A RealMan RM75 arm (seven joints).
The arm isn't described. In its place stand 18 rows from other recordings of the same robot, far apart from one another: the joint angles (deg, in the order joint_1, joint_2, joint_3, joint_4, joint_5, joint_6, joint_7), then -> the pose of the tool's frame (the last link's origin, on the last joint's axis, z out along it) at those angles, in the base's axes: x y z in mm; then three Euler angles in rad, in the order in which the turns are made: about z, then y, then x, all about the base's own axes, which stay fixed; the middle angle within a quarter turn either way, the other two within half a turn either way.
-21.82 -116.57 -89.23 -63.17 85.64 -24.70 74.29 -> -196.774 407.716 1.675 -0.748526 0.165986 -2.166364
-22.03 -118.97 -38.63 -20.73 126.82 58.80 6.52 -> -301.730 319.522 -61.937 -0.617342 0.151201 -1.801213
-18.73 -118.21 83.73 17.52 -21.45 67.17 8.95 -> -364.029 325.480 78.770 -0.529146 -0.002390 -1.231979
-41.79 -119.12 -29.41 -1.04 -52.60 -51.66 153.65 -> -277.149 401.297 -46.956 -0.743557 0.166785 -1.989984
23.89 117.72 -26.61 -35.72 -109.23 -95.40 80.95 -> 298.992 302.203 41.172 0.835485 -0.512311 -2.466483
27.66 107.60 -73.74 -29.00 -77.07 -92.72 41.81 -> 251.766 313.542 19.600 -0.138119 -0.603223 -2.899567
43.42 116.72 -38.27 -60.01 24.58 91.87 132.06 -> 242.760 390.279 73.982 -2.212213 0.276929 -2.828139
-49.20 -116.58 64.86 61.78 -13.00 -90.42 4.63 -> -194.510 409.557 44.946 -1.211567 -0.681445 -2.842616
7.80 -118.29 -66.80 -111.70 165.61 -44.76 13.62 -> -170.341 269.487 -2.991 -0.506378 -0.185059 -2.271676
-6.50 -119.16 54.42 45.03 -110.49 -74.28 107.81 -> -325.259 285.374 61.457 -0.943571 0.382909 -2.015655
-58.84 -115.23 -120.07 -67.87 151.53 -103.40 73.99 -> -89.125 408.126 55.255 0.083177 -0.390649 -2.944612
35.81 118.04 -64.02 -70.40 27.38 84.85 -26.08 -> 223.076 382.013 40.954 0.964891 0.433084 -2.787081
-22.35 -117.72 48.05 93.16 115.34 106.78 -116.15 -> -179.507 301.713 117.742 -0.367871 0.150649 -2.779651
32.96 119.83 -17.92 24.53 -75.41 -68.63 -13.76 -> 268.532 292.595 -111.815 0.507703 -0.258679 -2.000360
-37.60 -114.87 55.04 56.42 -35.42 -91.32 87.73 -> -251.322 364.881 37.398 -0.191693 -0.266300 -3.000430
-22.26 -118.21 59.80 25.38 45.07 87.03 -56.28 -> -255.763 332.761 51.642 -1.099282 0.749389 -1.742931
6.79 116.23 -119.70 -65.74 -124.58 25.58 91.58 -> 236.436 337.441 -24.425 -0.251841 -0.049713 -1.770656
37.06 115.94 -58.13 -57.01 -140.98 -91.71 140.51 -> 239.129 359.365 22.299 1.007382 0.217347 -3.036328
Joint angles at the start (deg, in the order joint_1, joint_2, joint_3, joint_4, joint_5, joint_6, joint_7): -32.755 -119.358 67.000 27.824 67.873 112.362 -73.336
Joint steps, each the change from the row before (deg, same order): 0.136 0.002 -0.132 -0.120 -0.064 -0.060 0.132; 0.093 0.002 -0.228 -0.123 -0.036 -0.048 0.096; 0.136 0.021 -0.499 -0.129 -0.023 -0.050 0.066; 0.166 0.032 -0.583 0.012 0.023 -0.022 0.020; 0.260 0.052 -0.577 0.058 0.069 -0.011 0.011; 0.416 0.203 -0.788 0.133 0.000 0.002 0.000; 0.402 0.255 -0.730 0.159 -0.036 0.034 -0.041; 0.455 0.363 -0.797 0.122 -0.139 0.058 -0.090; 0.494 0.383 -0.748 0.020 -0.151 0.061 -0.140; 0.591 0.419 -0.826 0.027 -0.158 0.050 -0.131; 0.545 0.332 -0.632 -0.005 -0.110 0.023 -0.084; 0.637 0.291 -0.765 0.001 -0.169 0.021 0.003; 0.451 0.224 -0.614 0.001 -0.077 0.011 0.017; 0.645 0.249 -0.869 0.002 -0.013 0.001 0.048; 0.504 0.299 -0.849 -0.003 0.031 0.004 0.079
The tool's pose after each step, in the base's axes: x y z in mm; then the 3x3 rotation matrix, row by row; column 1 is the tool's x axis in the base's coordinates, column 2 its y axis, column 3 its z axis. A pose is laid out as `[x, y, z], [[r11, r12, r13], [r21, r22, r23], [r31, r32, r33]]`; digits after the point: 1 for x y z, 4 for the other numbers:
[-159.8, 287.3, 0.1], [[0.3963, 0.0463, 0.9170], [0.2115, -0.9765, -0.0421], [0.8934, 0.2106, -0.3968]]
[-160.7, 287.5, 0.5], [[0.3932, 0.0512, 0.9180], [0.2102, -0.9770, -0.0356], [0.8951, 0.2070, -0.3949]]
[-162.0, 288.0, 1.6], [[0.3878, 0.0590, 0.9199], [0.2075, -0.9779, -0.0248], [0.8981, 0.2005, -0.3915]]
[-163.2, 288.7, 3.1], [[0.3828, 0.0658, 0.9215], [0.2032, -0.9790, -0.0145], [0.9012, 0.1928, -0.3882]]
[-165.0, 289.0, 4.7], [[0.3787, 0.0736, 0.9226], [0.1990, -0.9800, -0.0036], [0.9039, 0.1850, -0.3858]]
[-167.9, 289.6, 7.9], [[0.3736, 0.0849, 0.9237], [0.1914, -0.9814, 0.0128], [0.9076, 0.1720, -0.3829]]
[-170.9, 290.2, 11.3], [[0.3694, 0.0952, 0.9244], [0.1836, -0.9826, 0.0279], [0.9109, 0.1595, -0.3805]]
[-174.6, 290.9, 15.7], [[0.3643, 0.1078, 0.9250], [0.1752, -0.9835, 0.0456], [0.9146, 0.1455, -0.3772]]
[-178.7, 291.3, 20.0], [[0.3592, 0.1224, 0.9252], [0.1694, -0.9834, 0.0643], [0.9178, 0.1336, -0.3740]]
[-183.5, 291.5, 24.7], [[0.3539, 0.1391, 0.9249], [0.1626, -0.9830, 0.0856], [0.9211, 0.1201, -0.3704]]
[-187.7, 291.2, 28.2], [[0.3499, 0.1539, 0.9240], [0.1579, -0.9820, 0.1038], [0.9234, 0.1095, -0.3679]]
[-192.3, 290.8, 32.1], [[0.3438, 0.1706, 0.9234], [0.1504, -0.9807, 0.1252], [0.9269, 0.0959, -0.3628]]
[-195.7, 290.5, 35.1], [[0.3399, 0.1829, 0.9225], [0.1443, -0.9794, 0.1410], [0.9293, 0.0852, -0.3593]]
[-200.5, 289.8, 38.7], [[0.3351, 0.2001, 0.9207], [0.1364, -0.9772, 0.1627], [0.9323, 0.0710, -0.3548]]
[-204.7, 289.5, 42.4], [[0.3324, 0.2144, 0.9184], [0.1272, -0.9751, 0.1816], [0.9345, 0.0565, -0.3515]]

